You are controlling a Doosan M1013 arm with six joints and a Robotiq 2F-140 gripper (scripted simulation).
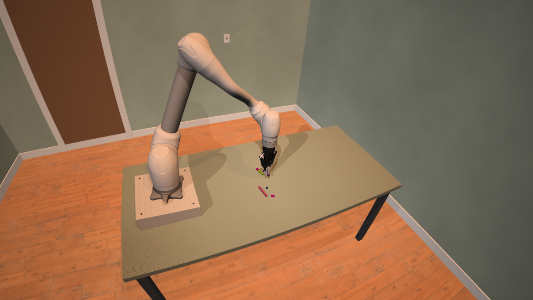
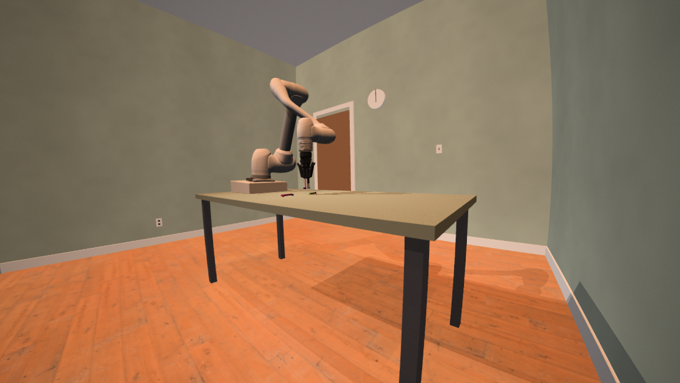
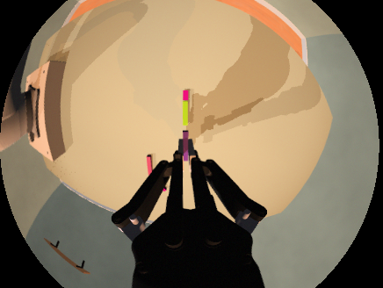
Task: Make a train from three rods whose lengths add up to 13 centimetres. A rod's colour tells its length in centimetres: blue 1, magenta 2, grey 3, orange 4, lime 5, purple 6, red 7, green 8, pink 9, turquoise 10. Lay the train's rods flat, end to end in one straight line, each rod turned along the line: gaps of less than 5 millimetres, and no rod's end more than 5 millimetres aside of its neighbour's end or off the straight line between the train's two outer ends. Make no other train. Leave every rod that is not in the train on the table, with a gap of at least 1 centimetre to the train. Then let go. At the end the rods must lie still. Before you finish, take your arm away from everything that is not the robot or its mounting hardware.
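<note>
Now: hand 20 mm past the lime rod, 50 mm to the right of it and 70 mm above it. Round my hand: blue rod: 10 mm behind, 90 mm to the right, 70 mm below; pink rod: 50 mm behind, 120 mm to the right, 70 mm below; purple rod: 30 mm below.
</note>
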